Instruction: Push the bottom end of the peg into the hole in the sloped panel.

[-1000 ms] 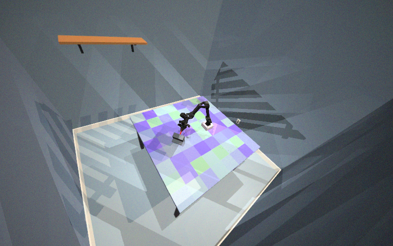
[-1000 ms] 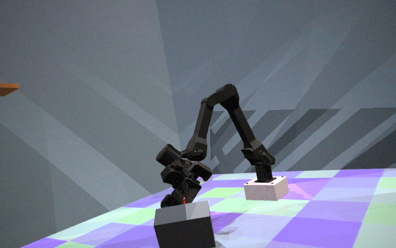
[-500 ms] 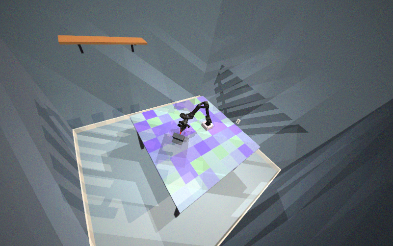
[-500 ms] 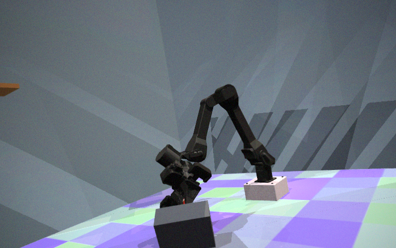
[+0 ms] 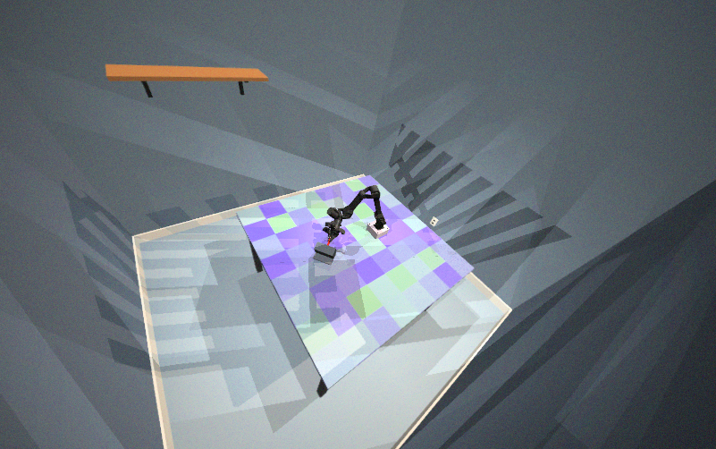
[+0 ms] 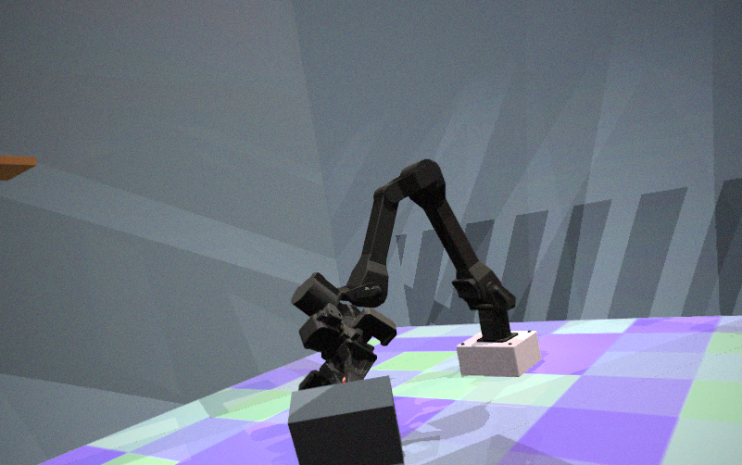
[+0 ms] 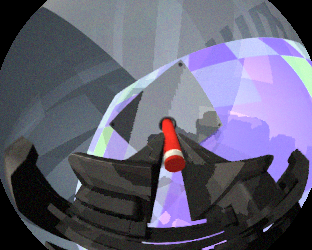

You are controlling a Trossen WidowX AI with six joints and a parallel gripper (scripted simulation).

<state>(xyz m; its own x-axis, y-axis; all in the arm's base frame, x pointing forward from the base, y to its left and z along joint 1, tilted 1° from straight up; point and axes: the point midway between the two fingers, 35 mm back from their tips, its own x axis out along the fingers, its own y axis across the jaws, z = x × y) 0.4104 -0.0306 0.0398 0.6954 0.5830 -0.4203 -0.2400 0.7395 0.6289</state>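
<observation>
Right now the grey sloped panel is 40 mm to the left of my gripper tip, 40 mm ahead of it and 30 mm below it. From my gripper tip the other things lie so: red peg (10 mm to the right, 10 mm behind, 10 mm above).
</observation>
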